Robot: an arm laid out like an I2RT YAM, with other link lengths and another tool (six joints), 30 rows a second.
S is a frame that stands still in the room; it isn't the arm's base.
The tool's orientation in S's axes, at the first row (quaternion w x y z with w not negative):
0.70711, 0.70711, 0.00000, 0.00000
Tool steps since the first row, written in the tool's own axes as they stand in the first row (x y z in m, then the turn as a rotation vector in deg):
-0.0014, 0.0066, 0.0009, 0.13, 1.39, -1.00
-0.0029, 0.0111, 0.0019, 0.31, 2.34, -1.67
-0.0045, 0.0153, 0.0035, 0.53, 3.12, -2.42
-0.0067, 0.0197, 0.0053, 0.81, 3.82, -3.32
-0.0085, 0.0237, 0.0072, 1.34, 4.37, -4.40
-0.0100, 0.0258, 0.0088, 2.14, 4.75, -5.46
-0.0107, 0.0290, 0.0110, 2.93, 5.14, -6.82
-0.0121, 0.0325, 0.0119, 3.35, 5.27, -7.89
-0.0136, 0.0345, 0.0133, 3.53, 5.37, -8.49
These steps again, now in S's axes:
-0.0014, -0.0009, 0.0066, 0.13, 1.00, 1.39
-0.0029, -0.0019, 0.0111, 0.31, 1.67, 2.34
-0.0045, -0.0035, 0.0153, 0.53, 2.42, 3.12
-0.0067, -0.0053, 0.0197, 0.81, 3.32, 3.82
-0.0085, -0.0072, 0.0237, 1.34, 4.40, 4.37
-0.0100, -0.0088, 0.0258, 2.14, 5.46, 4.75
-0.0107, -0.0110, 0.0290, 2.93, 6.82, 5.14
-0.0121, -0.0119, 0.0325, 3.35, 7.89, 5.27
-0.0136, -0.0133, 0.0345, 3.53, 8.49, 5.37

